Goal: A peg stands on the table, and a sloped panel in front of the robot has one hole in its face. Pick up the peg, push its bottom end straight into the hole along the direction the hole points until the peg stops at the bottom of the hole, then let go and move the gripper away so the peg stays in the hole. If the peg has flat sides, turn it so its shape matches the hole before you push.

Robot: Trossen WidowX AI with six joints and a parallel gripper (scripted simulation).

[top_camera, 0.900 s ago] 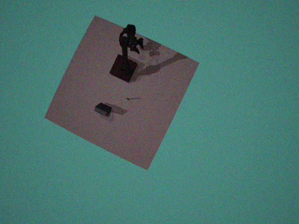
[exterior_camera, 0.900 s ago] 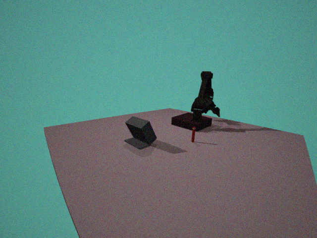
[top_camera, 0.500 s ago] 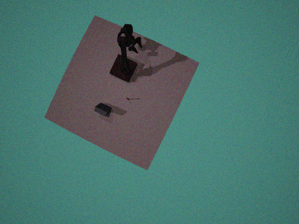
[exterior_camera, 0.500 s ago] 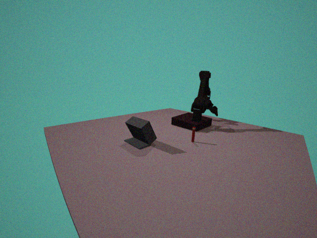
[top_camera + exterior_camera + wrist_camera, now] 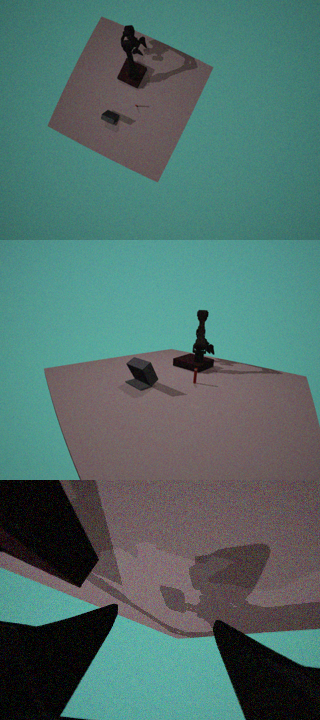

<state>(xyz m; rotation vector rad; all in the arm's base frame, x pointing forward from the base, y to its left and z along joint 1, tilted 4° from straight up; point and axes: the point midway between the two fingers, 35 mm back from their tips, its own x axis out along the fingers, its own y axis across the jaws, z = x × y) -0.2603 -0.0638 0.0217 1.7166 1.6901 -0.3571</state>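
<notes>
Right now the red peg is 500 mm ahead of my gripper tip, 180 mm to the left of it and 10 mm below it. From my gripper tip the other things lie so: sloped panel 710 mm ahead, 10 mm to the left.
</notes>
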